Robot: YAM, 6 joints.
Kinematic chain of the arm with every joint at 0, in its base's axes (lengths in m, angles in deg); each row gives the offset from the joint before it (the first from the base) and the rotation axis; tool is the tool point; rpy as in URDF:
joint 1: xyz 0 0 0.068 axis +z
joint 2: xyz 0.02 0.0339 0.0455 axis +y
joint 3: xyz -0.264 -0.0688 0 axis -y
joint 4: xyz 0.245 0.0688 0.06 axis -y
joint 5: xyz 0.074 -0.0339 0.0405 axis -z
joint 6: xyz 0.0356 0 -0.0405 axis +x
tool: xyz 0 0 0 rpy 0 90 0
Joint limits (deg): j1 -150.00..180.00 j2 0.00..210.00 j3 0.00..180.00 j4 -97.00..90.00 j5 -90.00..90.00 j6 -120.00..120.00
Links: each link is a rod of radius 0.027 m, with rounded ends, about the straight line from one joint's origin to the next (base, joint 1, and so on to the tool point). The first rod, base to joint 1, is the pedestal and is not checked.
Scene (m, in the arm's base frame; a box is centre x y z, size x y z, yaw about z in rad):
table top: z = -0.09
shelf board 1: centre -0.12 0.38 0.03 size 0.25 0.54 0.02 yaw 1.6
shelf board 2: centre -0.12 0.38 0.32 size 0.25 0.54 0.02 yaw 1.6
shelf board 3: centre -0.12 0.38 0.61 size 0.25 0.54 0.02 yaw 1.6
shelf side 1: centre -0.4 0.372 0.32 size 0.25 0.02 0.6 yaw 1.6
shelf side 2: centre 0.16 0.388 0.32 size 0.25 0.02 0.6 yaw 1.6
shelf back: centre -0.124 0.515 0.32 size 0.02 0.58 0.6 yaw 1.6
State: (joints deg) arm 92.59 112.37 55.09 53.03 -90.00 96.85
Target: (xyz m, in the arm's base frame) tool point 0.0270 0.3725 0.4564
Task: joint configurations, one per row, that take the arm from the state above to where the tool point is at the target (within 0.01 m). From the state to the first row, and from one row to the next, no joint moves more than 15 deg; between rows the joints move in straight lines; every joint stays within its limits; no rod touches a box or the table.
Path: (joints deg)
1: 93.01 99.03 41.32 58.01 -90.00 96.85
2: 93.44 85.69 27.54 62.98 -90.00 96.85
3: 93.86 72.35 13.77 67.96 -90.00 96.85
4: 94.29 59.01 0.00 72.93 -90.00 96.85
5: 87.58 59.10 14.44 69.54 -90.00 96.85
6: 80.88 59.19 28.89 66.15 -90.00 96.85
7: 74.17 59.28 43.33 62.76 -90.00 96.85
8: 67.47 59.37 57.77 59.37 -90.00 96.85
9: 71.79 73.00 69.33 57.70 -87.61 96.85
10: 76.11 86.62 80.89 56.02 -85.23 96.85
11: 80.43 100.25 92.45 54.34 -82.84 96.85

